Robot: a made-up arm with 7 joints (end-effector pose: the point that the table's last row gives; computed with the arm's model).
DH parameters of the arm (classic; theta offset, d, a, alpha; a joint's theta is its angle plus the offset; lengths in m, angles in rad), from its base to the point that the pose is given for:
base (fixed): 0.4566 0 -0.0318 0
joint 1: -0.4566 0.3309 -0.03 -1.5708
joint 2: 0 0.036 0.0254 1.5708
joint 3: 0 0.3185 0.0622 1.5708
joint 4: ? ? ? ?
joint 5: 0 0.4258 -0.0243 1.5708
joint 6: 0 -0.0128 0.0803 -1.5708
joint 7: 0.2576 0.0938 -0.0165 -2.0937
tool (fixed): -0.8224 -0.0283 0 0
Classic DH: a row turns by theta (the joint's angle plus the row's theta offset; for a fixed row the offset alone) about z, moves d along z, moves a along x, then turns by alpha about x.
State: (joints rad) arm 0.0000 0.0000 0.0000 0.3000 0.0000 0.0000 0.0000
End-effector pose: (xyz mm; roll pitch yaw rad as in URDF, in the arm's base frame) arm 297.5 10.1 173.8 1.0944 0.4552 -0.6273
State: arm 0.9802 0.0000 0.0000 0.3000 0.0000 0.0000 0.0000
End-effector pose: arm 133.0 270.2 173.8 1.0944 0.4552 0.3529
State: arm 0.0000 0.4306 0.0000 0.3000 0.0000 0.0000 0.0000
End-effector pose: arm 199.4 10.1 39.5 0.7427 0.7796 -0.8351
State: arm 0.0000 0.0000 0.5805 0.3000 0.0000 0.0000 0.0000
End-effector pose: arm 249.9 193.4 173.8 1.0944 0.4552 -0.0468
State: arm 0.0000 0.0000 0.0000 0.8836 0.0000 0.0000 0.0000
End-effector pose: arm 515.2 10.1 400.4 1.4240 -0.0339 -0.5557
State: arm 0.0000 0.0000 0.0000 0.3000 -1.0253 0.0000 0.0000
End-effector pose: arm 263.9 42.4 163.4 0.7811 0.3971 0.2289
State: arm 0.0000 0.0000 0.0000 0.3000 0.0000 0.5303 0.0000
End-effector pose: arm 242.3 10.1 134.8 0.6315 0.8436 -0.9158
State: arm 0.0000 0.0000 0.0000 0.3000 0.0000 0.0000 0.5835
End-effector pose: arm 313.7 10.8 178.8 1.2201 0.5860 -1.1234
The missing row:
joint 4: 0 0.027 0.0696 1.5708
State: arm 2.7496 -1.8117 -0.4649 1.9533 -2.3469 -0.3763 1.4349
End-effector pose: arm 608.5 -117.5 712.1 -2.5591 -0.3699 -0.4589
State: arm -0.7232 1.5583 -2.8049 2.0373 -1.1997 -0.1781 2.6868
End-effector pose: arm 340.5 -556.3 732.4 -1.8381 -1.3838 1.1719
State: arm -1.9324 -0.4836 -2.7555 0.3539 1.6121 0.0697 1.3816
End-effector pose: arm 60.4 189.5 43.7 0.7036 0.4627 -2.2752
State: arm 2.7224 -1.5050 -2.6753 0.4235 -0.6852 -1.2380 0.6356
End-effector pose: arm 113.0 105.7 72.7 2.7591 1.0810 0.1554
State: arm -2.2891 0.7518 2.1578 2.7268 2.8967 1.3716 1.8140
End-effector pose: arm -282.2 -513.3 1021.4 2.8705 0.1150 2.2304
